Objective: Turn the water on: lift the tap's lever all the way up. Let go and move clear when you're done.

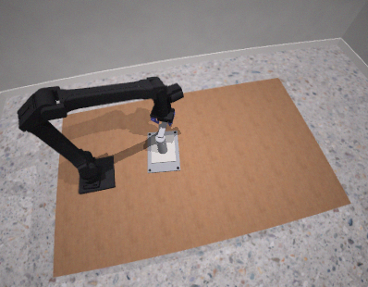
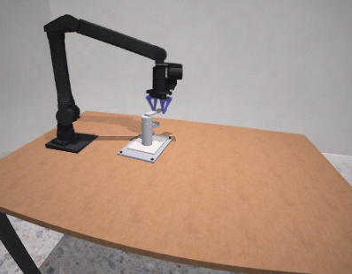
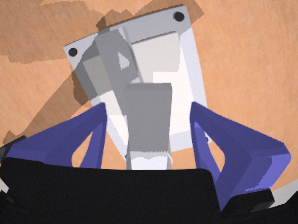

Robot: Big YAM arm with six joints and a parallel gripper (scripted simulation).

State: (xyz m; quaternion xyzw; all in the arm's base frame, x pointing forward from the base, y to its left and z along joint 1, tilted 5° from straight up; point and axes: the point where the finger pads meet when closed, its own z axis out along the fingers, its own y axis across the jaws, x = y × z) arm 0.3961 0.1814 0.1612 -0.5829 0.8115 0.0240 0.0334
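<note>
Now: the lever 10 mm behind my hand and 30 mm to the right of it. The rest, counted from my hand: tap 20 mm behind, 50 mm to the right, 50 mm below.
</note>
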